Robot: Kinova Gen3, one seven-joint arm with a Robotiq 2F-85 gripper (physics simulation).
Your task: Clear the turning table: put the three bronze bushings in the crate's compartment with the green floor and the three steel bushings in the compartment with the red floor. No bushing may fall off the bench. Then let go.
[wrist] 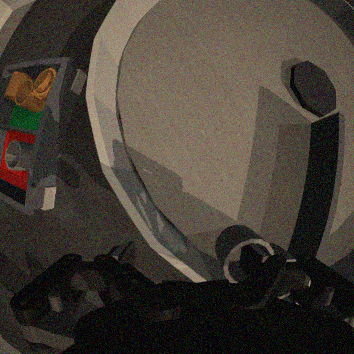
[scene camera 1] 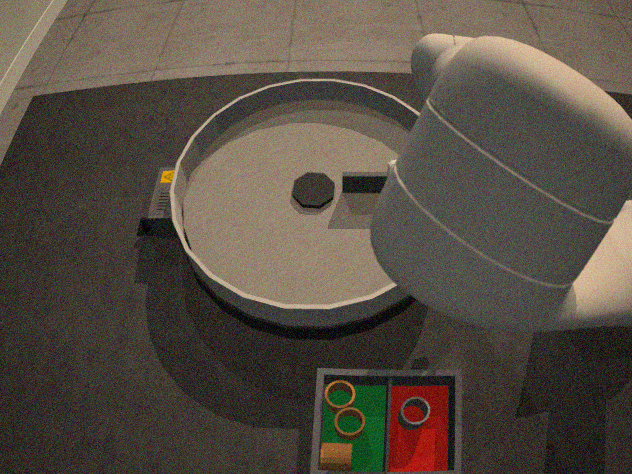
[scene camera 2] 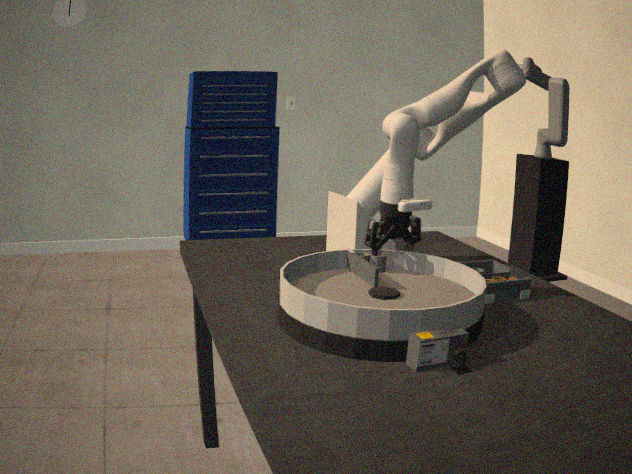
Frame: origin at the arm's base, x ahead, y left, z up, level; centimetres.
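Seen in the pictures: gripper, fingertip midpoint: [wrist: 188, 254] [scene camera 2: 391, 261]; arm's base, link origin: [scene camera 2: 356, 210].
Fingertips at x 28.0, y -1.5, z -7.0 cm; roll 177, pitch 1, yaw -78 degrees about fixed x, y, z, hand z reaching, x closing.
Offsets run from my fingertips to a thing's top centre. "spot": to the spot under its first point.
My gripper [scene camera 2: 394, 248] [wrist: 188, 254] is open and empty, low over the turning table [scene camera 1: 285, 307] [scene camera 2: 357, 322] [wrist: 100, 100]. A steel bushing @(dx +1.0, dy -4.1, dz +2.2 cm) [wrist: 234, 248] stands upright by the rim, its bore up, beside the right finger, which partly covers it. Part of what looks like a second steel bushing [wrist: 301, 281] shows behind that finger. In the crate [scene camera 1: 458, 423] [wrist: 61, 80], two bronze bushings @(dx +13.3, dy +20.8, dz -2.4 cm) [scene camera 1: 341, 408] @(dx +11.9, dy +24.6, dz -2.4 cm) [scene camera 1: 349, 436] show their bores and a third bronze bushing @(dx +13.4, dy +29.2, dz -2.4 cm) [scene camera 1: 335, 455] lies on its side, all on green. A steel bushing @(dx +3.6, dy +23.1, dz -2.4 cm) [scene camera 1: 406, 423] is on red. The arm hides the table's right side in scene camera 1.
A dark hub @(dx +18.2, dy -9.7, dz -0.7 cm) [scene camera 1: 313, 189] [scene camera 2: 384, 292] [wrist: 315, 90] stands at the turning table's centre. A fixed wall [scene camera 1: 363, 183] [wrist: 320, 185] reaches from it toward the rim. A box with a yellow label @(spot: dx +42.2, dy -7.9, dz -1.0 cm) [scene camera 1: 159, 198] [scene camera 2: 432, 352] stands outside the rim. The crate stands close beside the turning table.
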